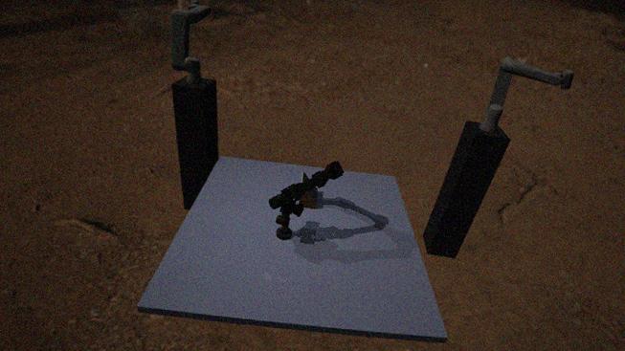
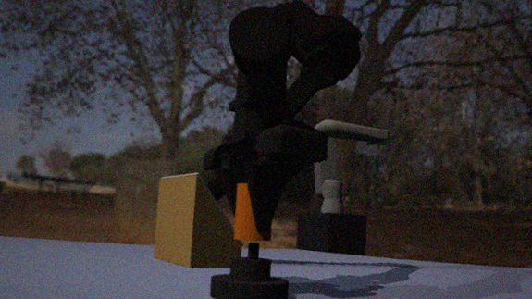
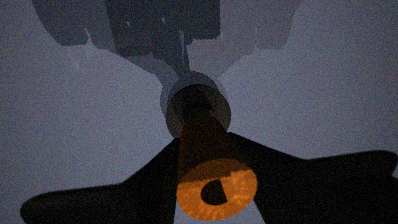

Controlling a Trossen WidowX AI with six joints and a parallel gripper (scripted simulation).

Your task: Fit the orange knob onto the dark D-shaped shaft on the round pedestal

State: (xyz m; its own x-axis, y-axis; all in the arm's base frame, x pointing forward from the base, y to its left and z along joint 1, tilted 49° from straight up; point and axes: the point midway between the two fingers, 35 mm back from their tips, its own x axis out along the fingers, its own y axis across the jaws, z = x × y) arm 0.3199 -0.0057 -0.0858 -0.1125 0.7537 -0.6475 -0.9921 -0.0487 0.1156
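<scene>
The orange knob lies 20 mm above my gripper tip. Also, from my gripper tip: pedestal 40 mm below.
</scene>
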